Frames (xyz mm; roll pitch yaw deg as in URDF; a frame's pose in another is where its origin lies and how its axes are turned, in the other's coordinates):
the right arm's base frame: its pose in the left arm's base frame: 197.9 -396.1 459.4 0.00 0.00 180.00
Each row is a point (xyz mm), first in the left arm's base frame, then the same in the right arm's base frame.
Working: the left arm's base frame: its pose in the right arm's base frame: 197.9 -396.1 -459.4 0.00 0.00 -180.00

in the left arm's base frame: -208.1 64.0 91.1
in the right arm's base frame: 406.0 -460.1 -368.3
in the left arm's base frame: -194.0 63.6 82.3
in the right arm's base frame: 391.9 -459.7 -377.1
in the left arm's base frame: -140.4 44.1 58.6
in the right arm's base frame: 338.3 -440.2 -400.8
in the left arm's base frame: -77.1 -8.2 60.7
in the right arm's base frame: 275.0 -387.9 -398.7
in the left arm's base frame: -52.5 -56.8 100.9
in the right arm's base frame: 250.4 -339.3 -358.5
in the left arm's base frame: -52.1 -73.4 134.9
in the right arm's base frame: 250.0 -322.7 -324.5
